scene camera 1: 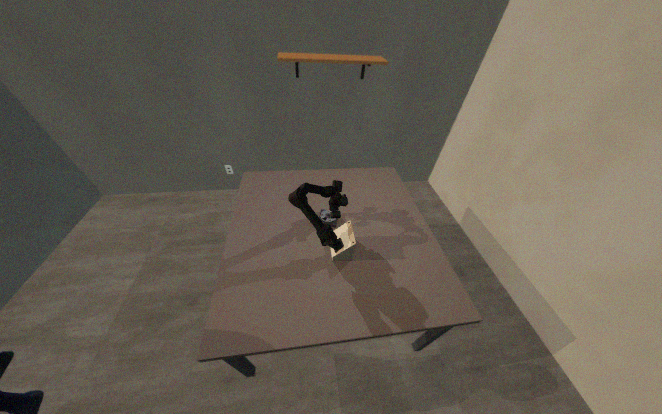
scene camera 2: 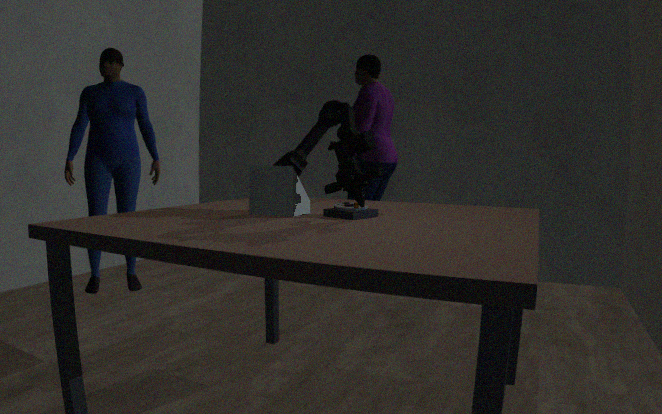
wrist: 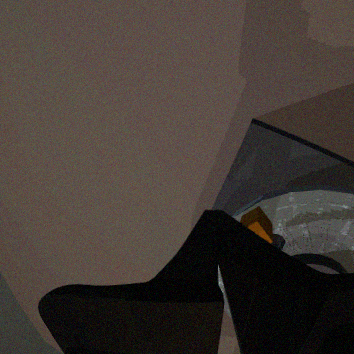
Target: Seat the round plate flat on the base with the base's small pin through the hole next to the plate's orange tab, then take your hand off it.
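Frame: origin at the arm's base, x left, y ahead, z down, level; millimetres.
Where they show: gripper, fingertip midpoint: (scene camera 1: 332,209) (scene camera 2: 362,207) (wrist: 211,217); arm's base, link origin: (scene camera 1: 338,245) (scene camera 2: 275,189).
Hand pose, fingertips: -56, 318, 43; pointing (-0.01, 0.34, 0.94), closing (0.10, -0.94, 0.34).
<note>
Things, the pixels of their centre, and the offset from my fingertips, as dx, dy, dz. "spot": a spot on its surface instead. Level surfaces: height alone.
- round grey plate, body centre: (wrist: 307,292) (scene camera 2: 350,204) (scene camera 1: 328,215) +38, -49, -5
- dark square base, body centre: (wrist: 301,265) (scene camera 2: 350,210) (scene camera 1: 328,217) +38, -48, +15
- dark round spot, surface spot: (wrist: 279,242) spot: +18, -33, +8
- table, surface height: dz +35
The round grey plate (scene camera 2: 341,206) (wrist: 312,202) lies on the dark square base (scene camera 2: 350,214) (wrist: 262,150). Its orange tab (scene camera 2: 356,205) (wrist: 260,231) stands up near the rim beside my fingers. A dark round spot (wrist: 279,242) next to the tab is partly hidden by a finger; I cannot tell whether the pin is through the hole there. The plate's lower part is hidden in the wrist view, and its exact tilt is unclear. My gripper (scene camera 2: 361,204) (wrist: 211,217) is shut and empty, pointing down at the plate's tab side, very low; contact is unclear.
A pale box-like panel (scene camera 1: 348,234) (scene camera 2: 272,192) stands on the table (scene camera 1: 280,310) (scene camera 2: 450,245) close to the arm's foot, beside the base. Two people, in blue (scene camera 2: 112,125) and purple (scene camera 2: 376,120), stand beyond the table. A shelf (scene camera 1: 332,58) is on the wall.
</note>
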